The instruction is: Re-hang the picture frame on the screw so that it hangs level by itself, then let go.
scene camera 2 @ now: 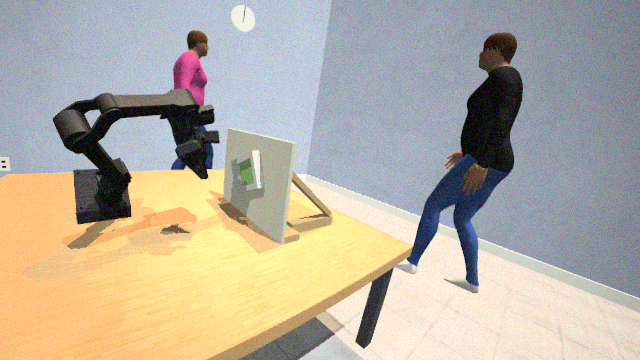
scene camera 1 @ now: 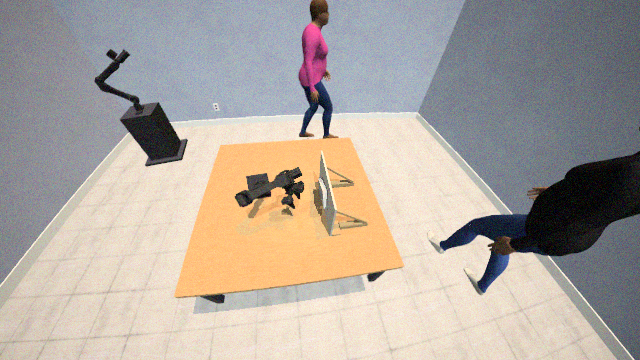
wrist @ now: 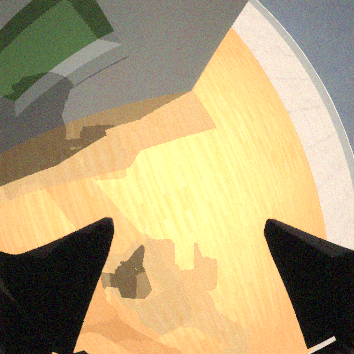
Labels:
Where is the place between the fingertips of my gripper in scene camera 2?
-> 205, 179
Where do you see an upright board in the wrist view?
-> At 179, 47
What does my gripper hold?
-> Nothing.

